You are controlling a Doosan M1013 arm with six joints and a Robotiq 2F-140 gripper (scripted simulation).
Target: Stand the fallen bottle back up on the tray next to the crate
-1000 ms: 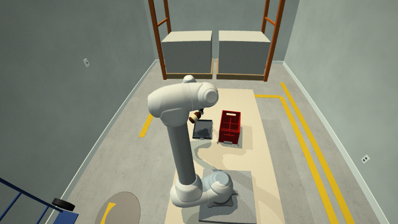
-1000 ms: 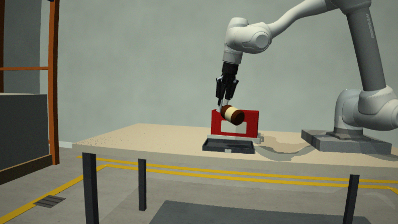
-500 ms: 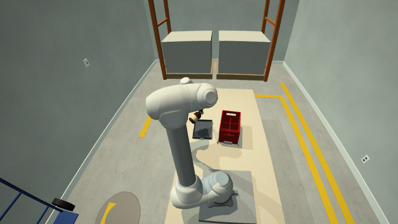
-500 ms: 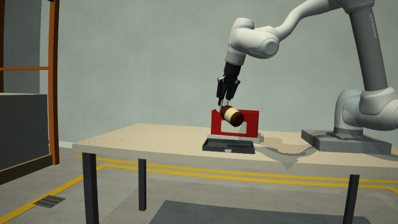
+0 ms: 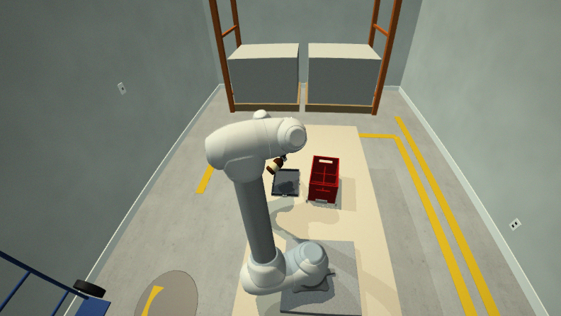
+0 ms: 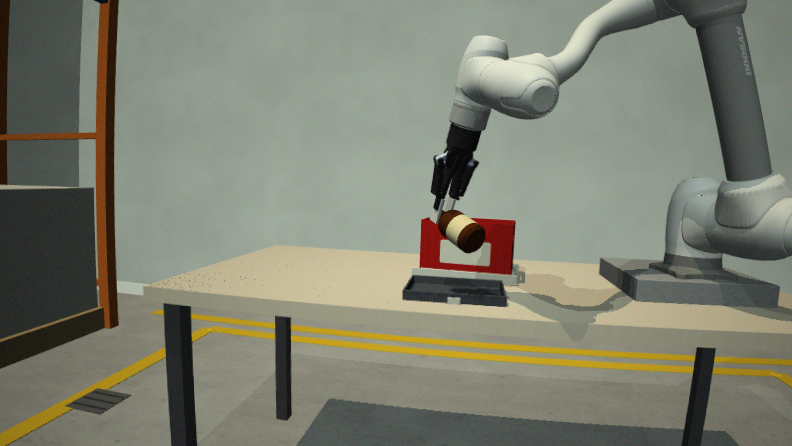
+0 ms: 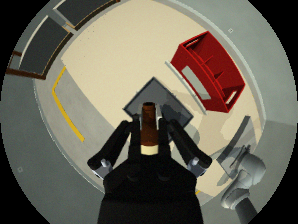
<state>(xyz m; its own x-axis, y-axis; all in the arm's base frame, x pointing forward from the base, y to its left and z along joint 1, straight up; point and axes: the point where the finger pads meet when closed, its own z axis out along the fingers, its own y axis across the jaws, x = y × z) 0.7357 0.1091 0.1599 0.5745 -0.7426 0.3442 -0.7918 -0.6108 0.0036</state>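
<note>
Now: the bottle 3 cm behind my hand, 4 cm to the left of it and 4 cm below it. From my hand the other things lie so: tray 4 cm behind, 2 cm to the right, 21 cm below; red crate 10 cm behind, 28 cm to the right, 14 cm below.
</note>
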